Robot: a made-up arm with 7 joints.
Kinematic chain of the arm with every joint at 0, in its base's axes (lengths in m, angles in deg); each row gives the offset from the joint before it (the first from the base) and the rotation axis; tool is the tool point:
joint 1: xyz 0 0 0 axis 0 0.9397 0.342
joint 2: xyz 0 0 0 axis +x
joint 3: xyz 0 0 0 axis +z
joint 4: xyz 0.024 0 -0.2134 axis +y
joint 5: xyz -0.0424 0 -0.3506 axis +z
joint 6: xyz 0 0 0 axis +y
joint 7: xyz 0 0 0 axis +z
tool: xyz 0 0 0
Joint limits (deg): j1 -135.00..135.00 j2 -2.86..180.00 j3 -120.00..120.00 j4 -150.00..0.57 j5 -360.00..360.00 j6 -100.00..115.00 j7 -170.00..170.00
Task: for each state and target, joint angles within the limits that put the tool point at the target. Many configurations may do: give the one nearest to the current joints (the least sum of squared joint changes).
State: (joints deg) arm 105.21 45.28 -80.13 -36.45 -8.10 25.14 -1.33
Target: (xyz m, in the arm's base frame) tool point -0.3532 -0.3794 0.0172
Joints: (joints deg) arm 113.96 15.13 -88.18 -62.99 -8.10 25.14 -1.33
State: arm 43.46 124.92 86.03 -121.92 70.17 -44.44 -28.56
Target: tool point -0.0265 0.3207 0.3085
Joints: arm 26.45 73.66 106.05 -92.72 70.17 -44.44 -28.56
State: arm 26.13 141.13 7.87 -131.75 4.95 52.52 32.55
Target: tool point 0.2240 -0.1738 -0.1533
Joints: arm 46.19 180.00 47.76 -129.51 4.95 52.52 32.55
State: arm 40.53 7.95 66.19 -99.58 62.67 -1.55 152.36
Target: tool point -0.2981 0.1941 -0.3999
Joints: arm 49.66 -2.86 59.17 -53.64 62.67 -1.55 152.36
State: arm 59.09 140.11 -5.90 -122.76 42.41 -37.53 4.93
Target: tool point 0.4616 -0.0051 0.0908
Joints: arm 35.00 165.91 26.91 -83.86 42.41 -37.53 4.93
